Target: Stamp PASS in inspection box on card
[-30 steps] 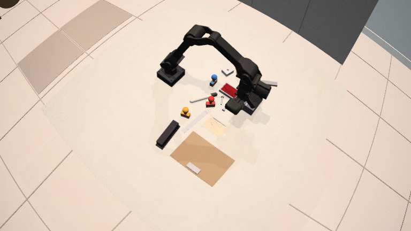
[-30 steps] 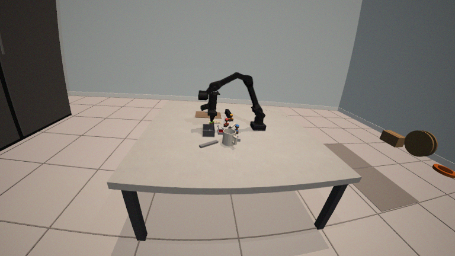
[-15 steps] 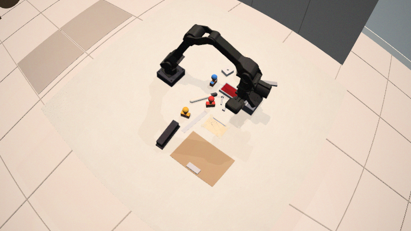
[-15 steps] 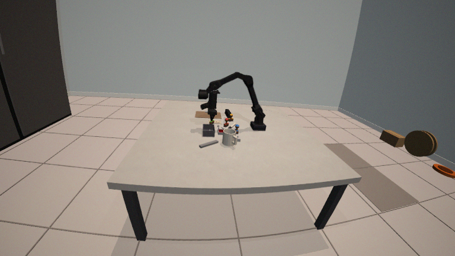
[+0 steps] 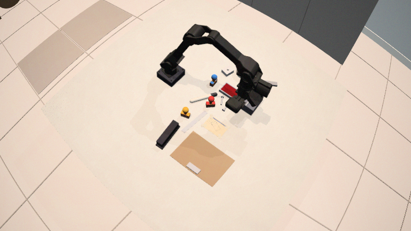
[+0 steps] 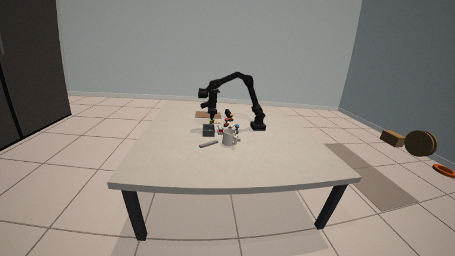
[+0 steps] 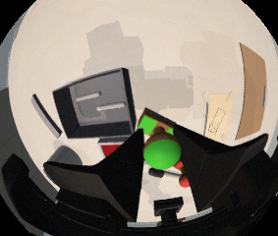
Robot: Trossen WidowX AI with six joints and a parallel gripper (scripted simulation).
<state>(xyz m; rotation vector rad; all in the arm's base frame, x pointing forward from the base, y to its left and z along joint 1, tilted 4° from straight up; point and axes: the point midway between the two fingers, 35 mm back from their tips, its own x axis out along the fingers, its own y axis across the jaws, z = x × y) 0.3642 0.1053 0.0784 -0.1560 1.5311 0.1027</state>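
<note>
The red ink pad lies 100 mm behind my gripper tip, 70 mm below it and 50 mm to the left of it. Round my gripper tip: dark tray: 90 mm to the left, 60 mm below; then red-knobbed stamp: 110 mm behind, 70 mm to the right, 50 mm below; then green-knobbed stamp: 10 mm below.
</note>
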